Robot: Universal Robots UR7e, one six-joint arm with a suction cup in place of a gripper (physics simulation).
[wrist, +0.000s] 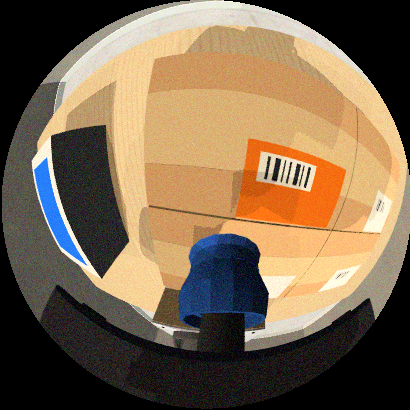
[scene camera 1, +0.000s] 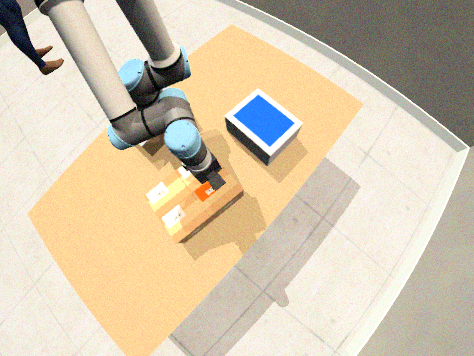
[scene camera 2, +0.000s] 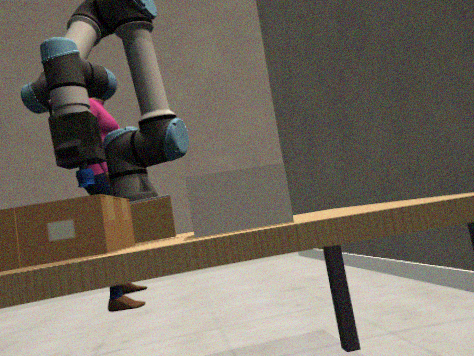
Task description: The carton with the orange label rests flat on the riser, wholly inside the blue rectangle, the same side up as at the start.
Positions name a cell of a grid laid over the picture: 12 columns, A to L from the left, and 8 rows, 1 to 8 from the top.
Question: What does my suction cup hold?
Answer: Nothing.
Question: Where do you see a riser with blue rectangle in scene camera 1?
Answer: At G3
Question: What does the riser with blue rectangle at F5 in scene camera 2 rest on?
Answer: The table.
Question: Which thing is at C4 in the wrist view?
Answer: A riser with blue rectangle.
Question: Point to my suction cup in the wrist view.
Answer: G6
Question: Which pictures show the riser with blue rectangle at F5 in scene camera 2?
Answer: The wrist view, scene camera 1 and scene camera 2: all of them.
